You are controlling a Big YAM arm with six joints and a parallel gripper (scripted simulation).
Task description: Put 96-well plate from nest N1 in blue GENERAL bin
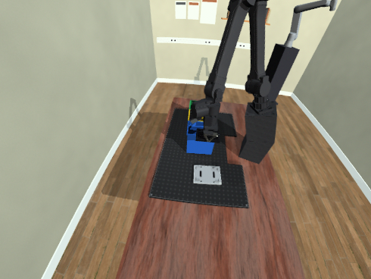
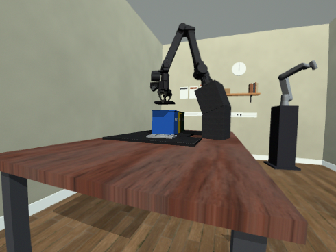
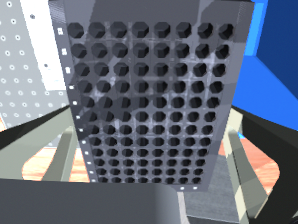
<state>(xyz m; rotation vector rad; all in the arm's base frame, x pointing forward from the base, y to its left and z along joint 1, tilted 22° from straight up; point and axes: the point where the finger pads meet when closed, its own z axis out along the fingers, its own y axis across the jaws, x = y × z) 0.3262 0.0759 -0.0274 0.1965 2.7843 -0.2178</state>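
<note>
Right now my hand is 1 cm short of the blue bin, 11 cm to the left of it and 14 cm above it. Also, from my hand: yellow bin 1 cm behind, 24 cm to the right, 14 cm below; 96-well plate right at my hand; grey plate nest 1 cm behind, 12 cm to the left, 22 cm below.
</note>
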